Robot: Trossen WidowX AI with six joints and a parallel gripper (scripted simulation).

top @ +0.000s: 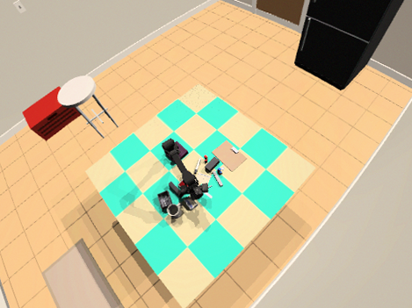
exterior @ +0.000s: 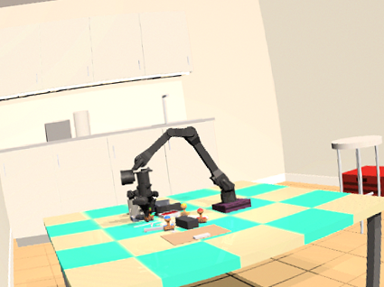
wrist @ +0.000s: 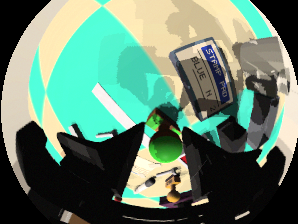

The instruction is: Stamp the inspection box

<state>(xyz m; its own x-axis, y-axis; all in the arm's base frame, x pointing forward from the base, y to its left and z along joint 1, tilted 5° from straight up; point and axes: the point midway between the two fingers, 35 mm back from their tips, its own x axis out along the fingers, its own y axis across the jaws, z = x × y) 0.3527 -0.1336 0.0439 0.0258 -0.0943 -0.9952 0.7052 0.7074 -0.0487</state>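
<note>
Now: the green-knobbed stamp right at my gripper tip. Also, from my gripper tip: ruler 3 cm ahead, 5 cm to the left, 2 cm below; orange-knobbed stamp 15 cm behind, 7 cm to the left, 1 cm below; ink pad 11 cm behind, 1 cm to the right, 2 cm below.
</note>
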